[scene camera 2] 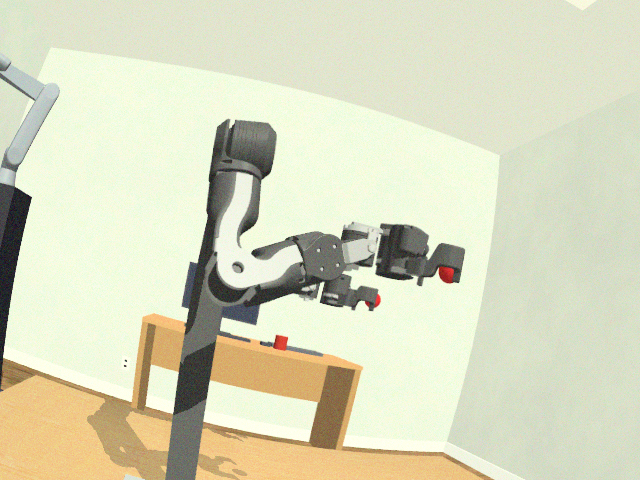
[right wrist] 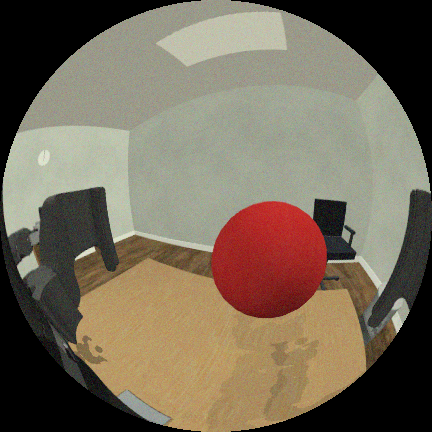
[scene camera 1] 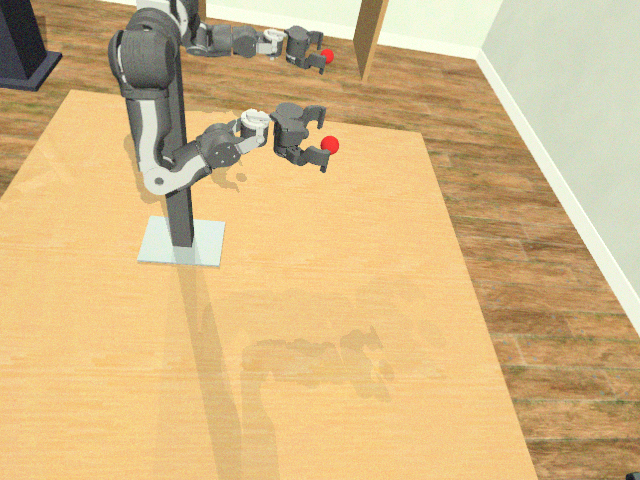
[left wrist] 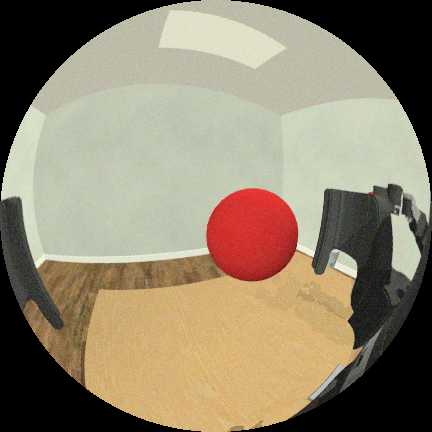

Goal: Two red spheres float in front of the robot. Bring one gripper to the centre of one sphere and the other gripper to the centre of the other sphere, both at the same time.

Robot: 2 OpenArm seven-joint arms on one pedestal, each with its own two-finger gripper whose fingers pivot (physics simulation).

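Note:
One red sphere (scene camera 1: 327, 56) (scene camera 2: 376, 300) (left wrist: 252, 234) is at the open fingers of my left gripper (scene camera 1: 321, 58) (scene camera 2: 362, 307) (left wrist: 189, 299). In the left wrist view it floats between the fingers, right of the middle, nearer the right-hand finger and above the tips. The other red sphere (scene camera 1: 329, 145) (scene camera 2: 446, 274) (right wrist: 270, 260) is at the open fingers of my right gripper (scene camera 1: 322, 147) (scene camera 2: 438, 281) (right wrist: 244, 296). In the right wrist view it is large, a little right of the middle between the fingers. Fingers partly hide both spheres in scene camera 2. Both grippers are empty.
The pedestal (scene camera 1: 180, 219) stands on a pale base plate (scene camera 1: 206, 245) on the light wooden floor panel (scene camera 1: 361, 232). A desk (scene camera 2: 279, 379) with a red cup (scene camera 2: 280, 342) stands by the wall. A black chair (right wrist: 330, 217) shows behind the sphere in the right wrist view.

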